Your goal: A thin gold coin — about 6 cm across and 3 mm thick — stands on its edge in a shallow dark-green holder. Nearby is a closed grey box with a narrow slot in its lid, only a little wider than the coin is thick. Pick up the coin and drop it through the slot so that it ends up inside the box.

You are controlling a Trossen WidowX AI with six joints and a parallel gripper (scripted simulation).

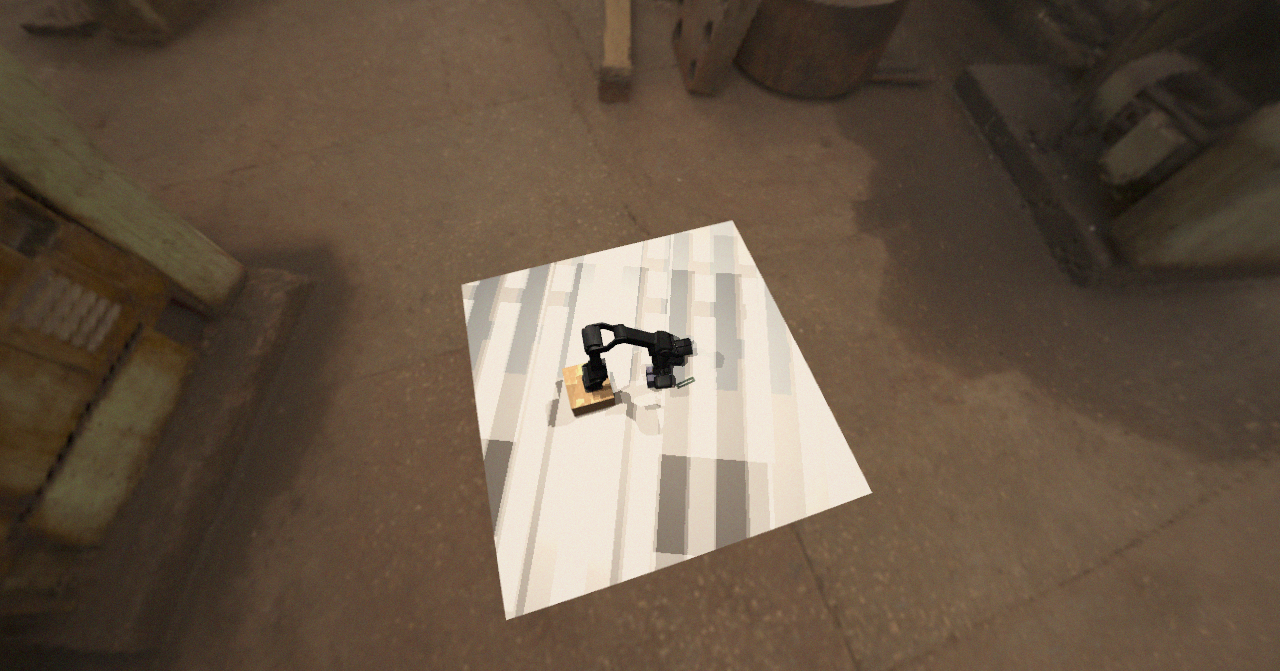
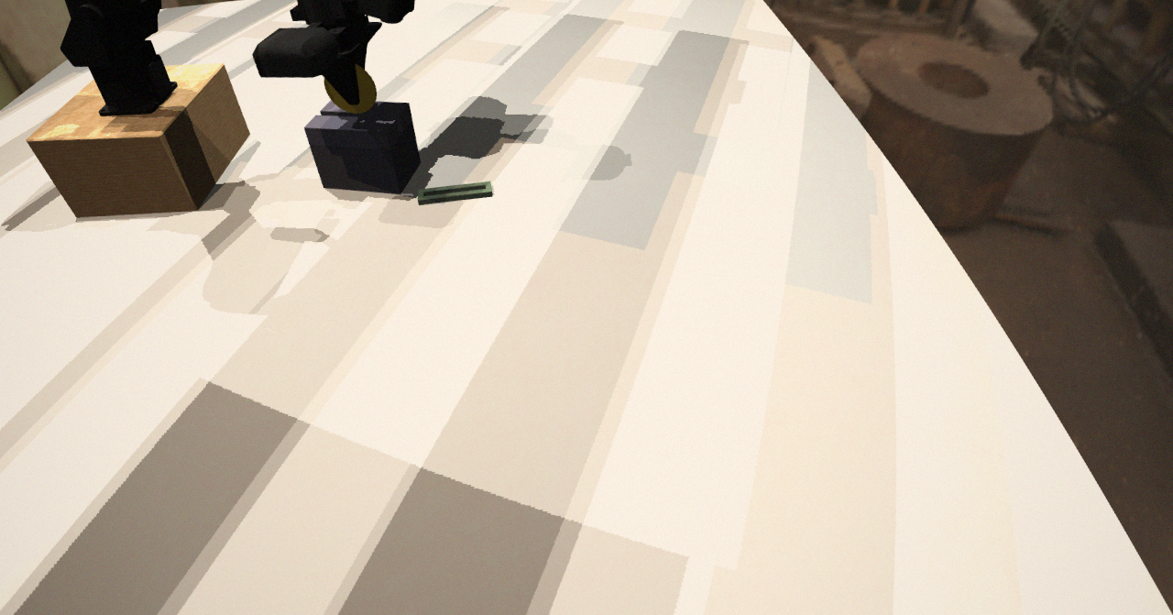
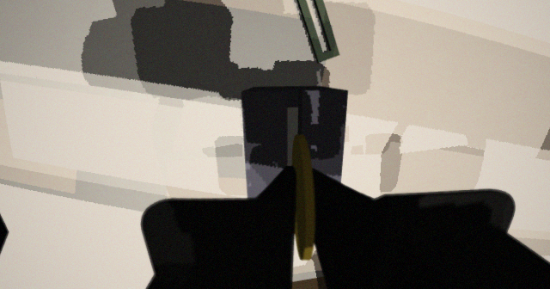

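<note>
The gold coin lies 20 mm above my gripper tip.
</note>
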